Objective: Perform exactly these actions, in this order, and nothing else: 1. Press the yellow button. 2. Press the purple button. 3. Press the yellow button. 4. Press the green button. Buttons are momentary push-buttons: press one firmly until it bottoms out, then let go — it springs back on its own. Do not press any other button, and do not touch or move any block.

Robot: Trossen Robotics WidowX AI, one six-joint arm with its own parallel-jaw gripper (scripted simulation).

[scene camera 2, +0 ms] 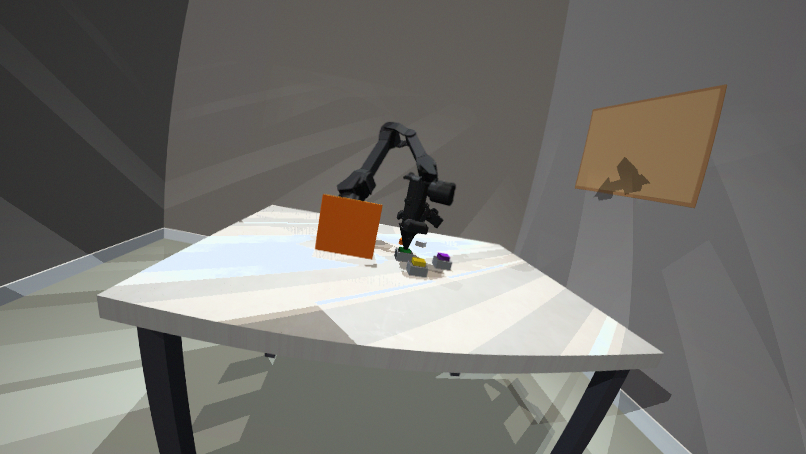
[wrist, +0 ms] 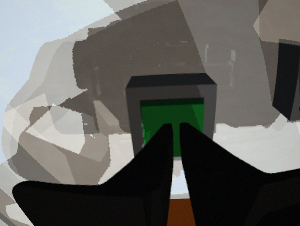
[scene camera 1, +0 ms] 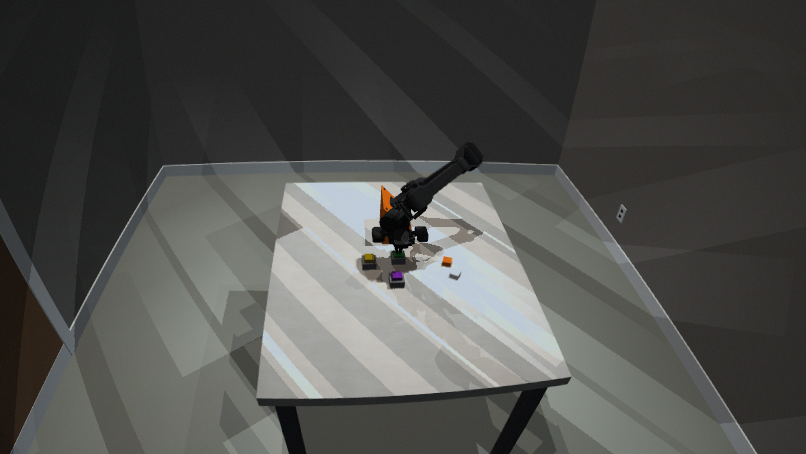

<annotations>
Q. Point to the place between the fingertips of my gripper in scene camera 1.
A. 398, 253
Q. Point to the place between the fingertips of my gripper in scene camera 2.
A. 405, 249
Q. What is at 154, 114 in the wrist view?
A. A green button.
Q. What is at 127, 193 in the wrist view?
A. My gripper.
</annotations>
